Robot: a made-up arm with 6 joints.
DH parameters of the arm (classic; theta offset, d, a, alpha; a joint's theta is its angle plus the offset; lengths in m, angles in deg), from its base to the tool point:
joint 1: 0 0.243 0 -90
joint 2: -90 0 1.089 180
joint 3: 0 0 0 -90
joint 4: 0 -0.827 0 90
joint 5: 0 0.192 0 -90
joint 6: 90 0 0 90
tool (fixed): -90 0 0 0
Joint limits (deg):
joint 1: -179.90..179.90
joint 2: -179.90..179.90
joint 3: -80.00..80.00
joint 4: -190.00..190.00
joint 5: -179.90..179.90
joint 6: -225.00..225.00
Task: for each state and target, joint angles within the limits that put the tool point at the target. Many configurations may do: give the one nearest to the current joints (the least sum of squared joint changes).
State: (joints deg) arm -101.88 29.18 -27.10 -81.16 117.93 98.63
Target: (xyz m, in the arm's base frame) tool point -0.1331 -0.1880 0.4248
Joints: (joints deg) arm -113.57 22.02 -67.74 -75.89 117.93 98.63
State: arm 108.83 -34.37 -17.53 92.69 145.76 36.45
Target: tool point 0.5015 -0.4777 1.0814
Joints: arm 134.96 -85.46 -36.08 84.83 145.76 36.45
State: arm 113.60 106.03 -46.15 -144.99 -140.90 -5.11
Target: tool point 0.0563 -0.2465 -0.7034
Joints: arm 136.99 144.92 -22.41 -137.62 -140.90 -5.11
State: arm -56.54 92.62 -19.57 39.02 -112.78 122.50
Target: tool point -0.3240 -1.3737 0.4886
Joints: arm -97.12 44.30 -3.54 37.99 -112.78 122.50
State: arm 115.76 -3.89 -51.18 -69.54 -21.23 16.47
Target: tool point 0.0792 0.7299 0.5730
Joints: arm 90.97 15.35 -31.68 -61.50 -21.23 16.47
